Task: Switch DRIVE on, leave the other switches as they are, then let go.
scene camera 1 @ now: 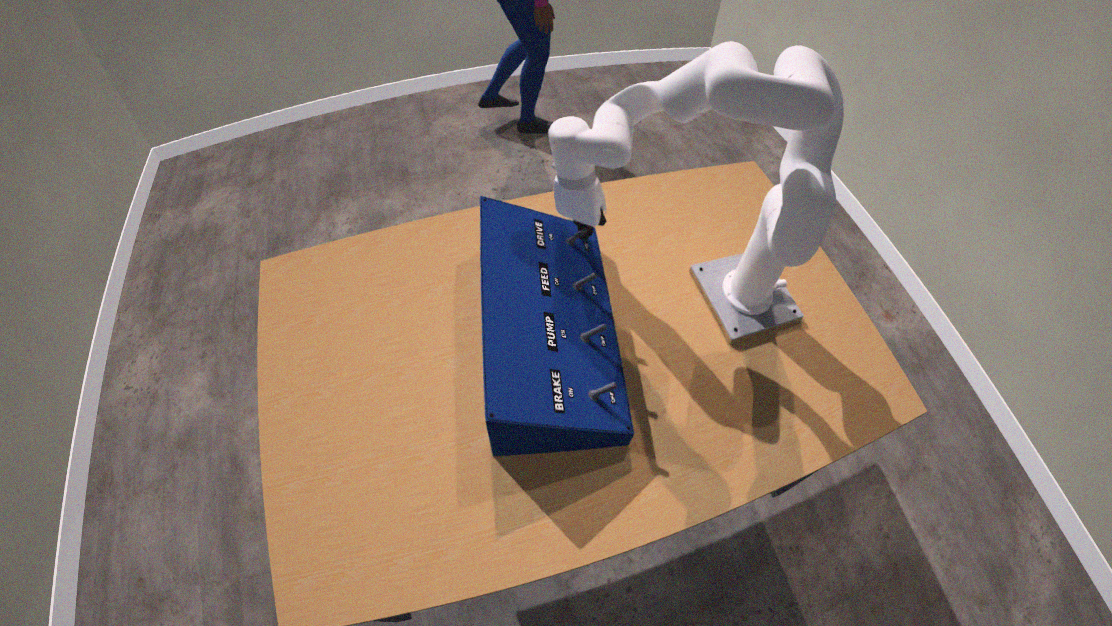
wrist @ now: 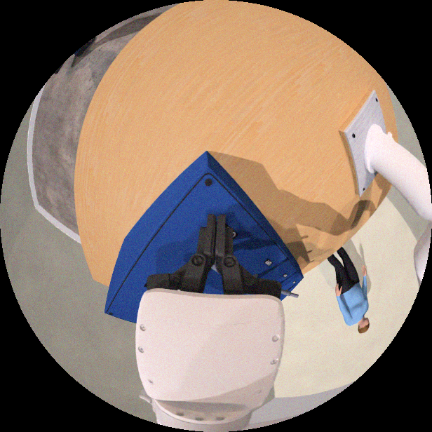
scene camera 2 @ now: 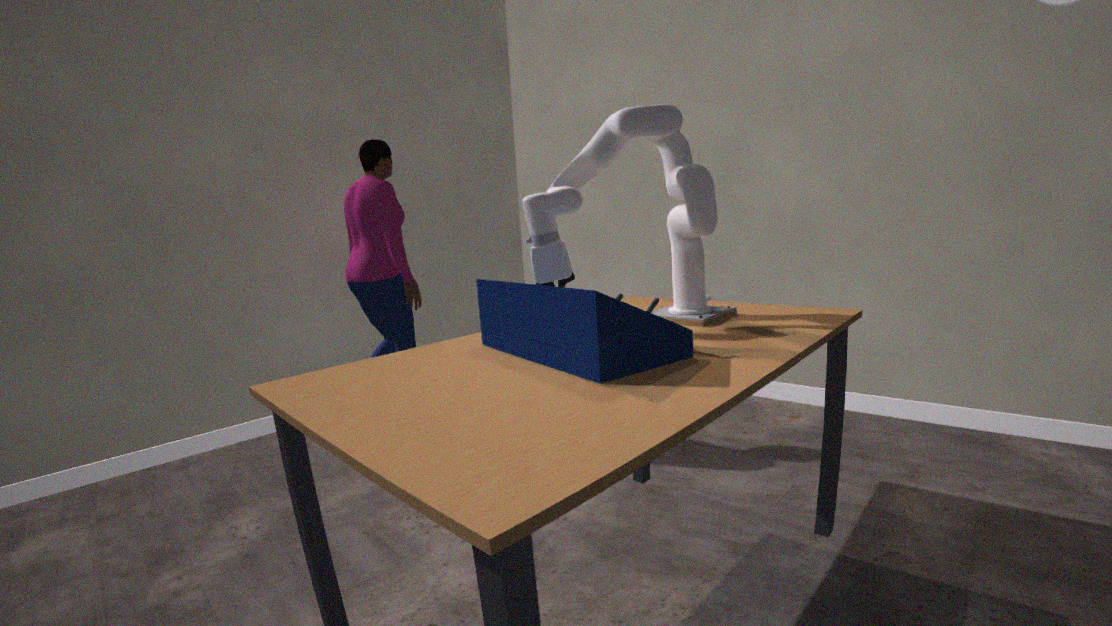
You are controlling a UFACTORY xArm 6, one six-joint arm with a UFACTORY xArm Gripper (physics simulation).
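Places are measured from the arm's base along level axes (x left, y up, z ahead), in centimetres.
Where they show: gripper, fingertip midpoint: [scene camera 1: 586,234]; arm's base, link origin: [scene camera 1: 747,292] [scene camera 2: 689,311].
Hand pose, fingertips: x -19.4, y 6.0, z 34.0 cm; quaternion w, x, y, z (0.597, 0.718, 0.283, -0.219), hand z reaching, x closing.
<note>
Things, the pixels of their top centre, and the offset from my fingertips. Level surfaces: height alone.
- DRIVE lever, top centre: [scene camera 1: 579,228] dx +2.2, dy +4.9, dz +2.7 cm
- FEED lever, top centre: [scene camera 1: 587,274] dx +14.1, dy +4.8, dz +4.6 cm
- PUMP lever, top centre: [scene camera 1: 596,325] dx +25.9, dy +4.8, dz +6.6 cm
- BRAKE lever, top centre: [scene camera 1: 605,384] [scene camera 2: 651,298] dx +37.8, dy +4.8, dz +8.6 cm
- wooden table, surface height: dy -8.2 cm
The blue sloped panel [scene camera 1: 517,334] [scene camera 2: 536,322] [wrist: 165,250] carries four labelled switches. The DRIVE lever [scene camera 1: 575,240] is at the far end and appears to lean to its OFF side, its tip partly hidden by my fingers. The FEED lever [scene camera 1: 585,283], PUMP lever [scene camera 1: 593,334] and BRAKE lever [scene camera 1: 602,391] lean toward their OFF labels. My gripper [scene camera 1: 583,229] [wrist: 216,222] is shut and empty, low over the panel with its fingertips at the DRIVE lever. Whether they touch it I cannot tell. In scene camera 2 the panel hides the fingertips and the DRIVE lever.
The panel stands on a wooden table [scene camera 1: 357,373] [scene camera 2: 466,435] [wrist: 200,75]. The arm's base plate [scene camera 1: 747,326] [wrist: 352,150] is beside its lever side. A person in a magenta top [scene camera 2: 375,229] stands beyond the table. Another person in a light blue top [wrist: 353,303] shows in the wrist view.
</note>
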